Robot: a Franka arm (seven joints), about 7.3 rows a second.
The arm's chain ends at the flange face. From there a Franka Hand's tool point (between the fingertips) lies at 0.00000 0.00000 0.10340 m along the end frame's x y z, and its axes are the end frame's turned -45 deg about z.
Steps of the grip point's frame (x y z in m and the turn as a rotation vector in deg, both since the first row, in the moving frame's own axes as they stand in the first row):
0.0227 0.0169 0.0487 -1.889 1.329 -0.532
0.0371 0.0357 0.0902 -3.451 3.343 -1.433
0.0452 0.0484 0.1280 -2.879 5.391 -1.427
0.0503 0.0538 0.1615 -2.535 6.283 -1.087
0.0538 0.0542 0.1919 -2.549 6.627 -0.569
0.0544 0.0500 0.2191 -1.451 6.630 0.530
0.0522 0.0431 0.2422 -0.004 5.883 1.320
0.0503 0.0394 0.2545 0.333 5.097 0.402
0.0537 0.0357 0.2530 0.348 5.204 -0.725
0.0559 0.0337 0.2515 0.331 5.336 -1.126
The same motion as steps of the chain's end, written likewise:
0.0239 -0.0048 0.0488 -0.396 2.275 -0.532
0.0428 -0.0010 0.0906 -0.076 4.804 -1.433
0.0557 0.0056 0.1286 1.776 5.848 -1.427
0.0624 0.0074 0.1622 2.650 6.235 -1.087
0.0647 0.0055 0.1927 2.884 6.488 -0.569
0.0635 0.0034 0.2198 3.662 5.714 0.530
0.0598 0.0010 0.2427 4.157 4.163 1.320
0.0573 -0.0008 0.2549 3.840 3.369 0.402
0.0571 -0.0056 0.2534 3.926 3.434 -0.725
0.0571 -0.0084 0.2519 4.007 3.539 -1.126

